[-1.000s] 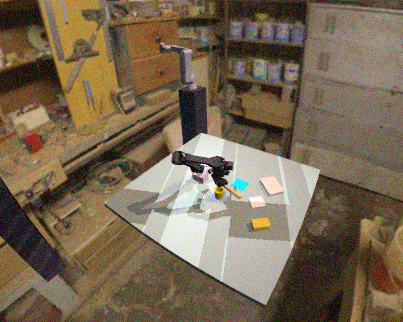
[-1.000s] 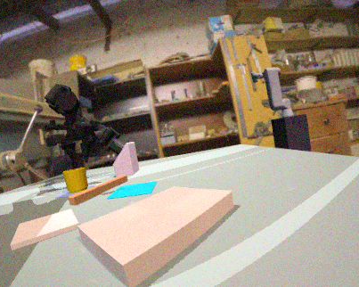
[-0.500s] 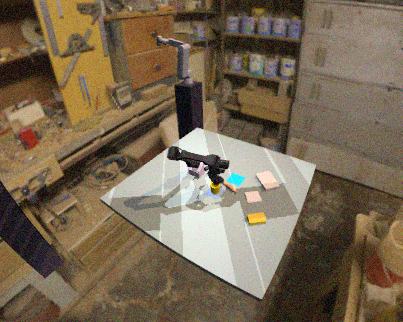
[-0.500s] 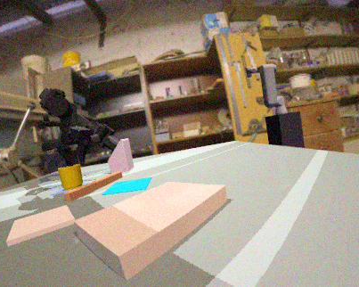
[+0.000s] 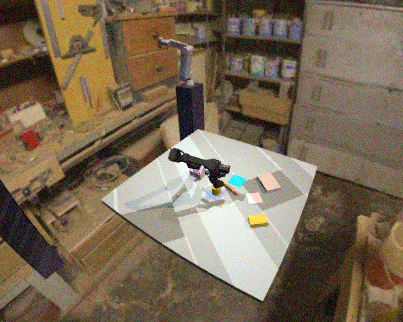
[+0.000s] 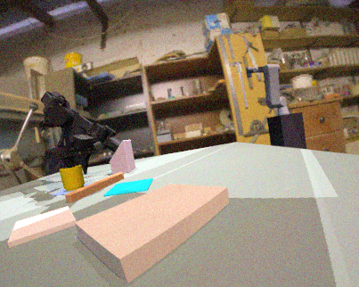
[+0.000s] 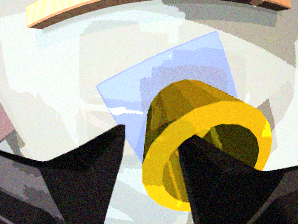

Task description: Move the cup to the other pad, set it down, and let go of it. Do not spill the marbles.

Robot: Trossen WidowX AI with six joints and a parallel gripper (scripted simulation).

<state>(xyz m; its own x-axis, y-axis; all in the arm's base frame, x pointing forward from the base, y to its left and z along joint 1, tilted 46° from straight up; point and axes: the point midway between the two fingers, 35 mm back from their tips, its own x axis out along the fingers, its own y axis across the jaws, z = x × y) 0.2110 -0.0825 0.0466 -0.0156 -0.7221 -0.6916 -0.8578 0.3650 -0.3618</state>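
The yellow cup lies 20 mm to the right of my gripper tip and 20 mm ahead of it. From my gripper tip the other things lie so: orange stick: 90 mm to the left, 60 mm ahead, 40 mm below; then cyan pad: 190 mm to the left, 90 mm ahead, 50 mm below; then pale blue pad: 50 mm below, 20 mm ahead, 10 mm to the right.
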